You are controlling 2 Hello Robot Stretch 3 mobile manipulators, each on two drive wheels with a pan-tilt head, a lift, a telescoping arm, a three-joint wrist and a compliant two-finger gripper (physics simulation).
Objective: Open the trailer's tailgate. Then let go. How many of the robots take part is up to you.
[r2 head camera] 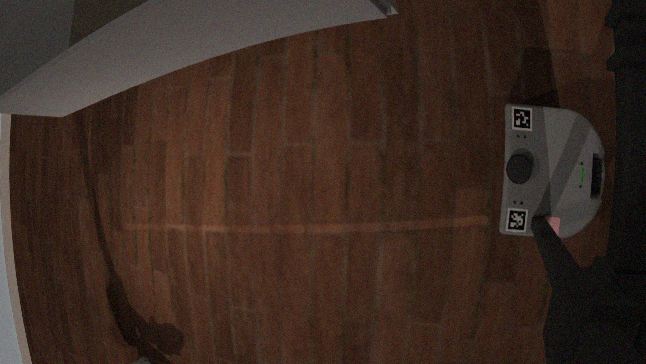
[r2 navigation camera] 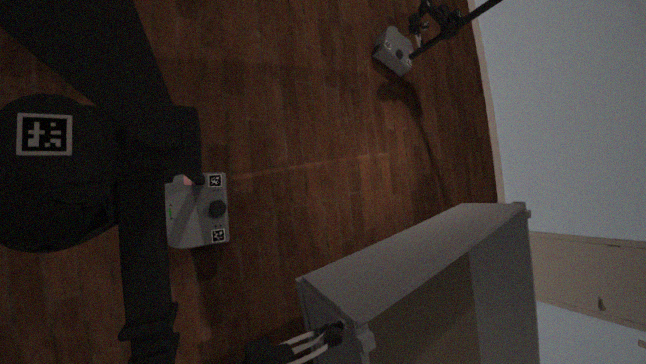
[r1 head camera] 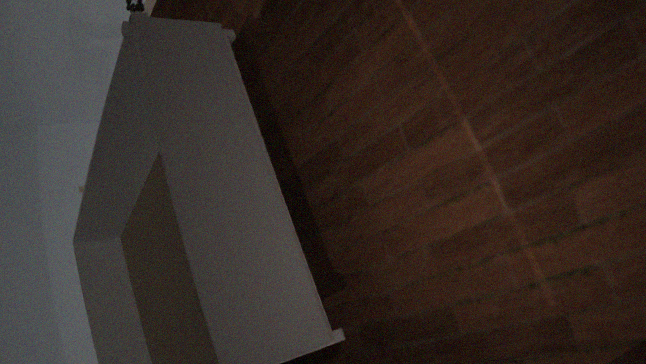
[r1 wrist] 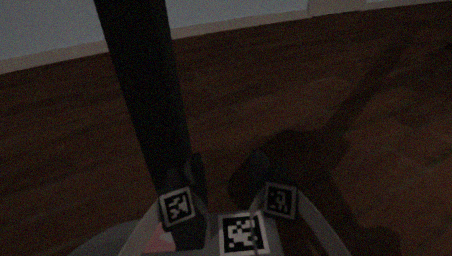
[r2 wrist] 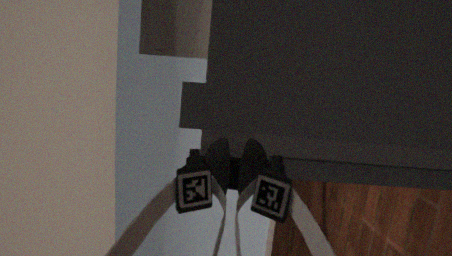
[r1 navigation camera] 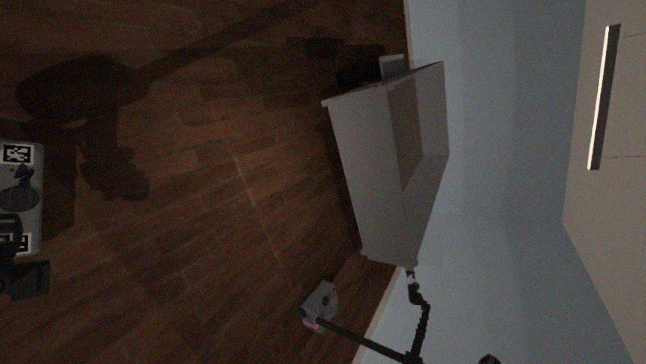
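The grey trailer point(r1 head camera: 220, 175) point(r1 navigation camera: 365, 165) point(r2 head camera: 225, 40) point(r2 navigation camera: 400, 270) is an open-topped box. Its tailgate point(r2 navigation camera: 319, 307) point(r2 wrist: 325, 75) stands upright across the end by r2's gripper; the wrist view of r2 shows it as a dark panel, turned on its side. r2's gripper point(r2 wrist: 234, 165) point(r2 navigation camera: 334, 332) point(r1 navigation camera: 410, 272) is at the tailgate's upper edge near a corner. Its fingertips are shut on a small black knob, mostly hidden between them. r1's gripper point(r1 wrist: 225, 172) is open and empty, above its own base and beside its mast, away from the trailer.
r1's base point(r2 navigation camera: 395, 52) stands off one side of the trailer, near a wall. r2's base point(r2 navigation camera: 197, 210) point(r2 head camera: 555, 170) point(r1 navigation camera: 320, 305) stands off the tailgate end. A pale panel point(r1 navigation camera: 392, 67) shows at the trailer's far end. Walls run close behind the trailer.
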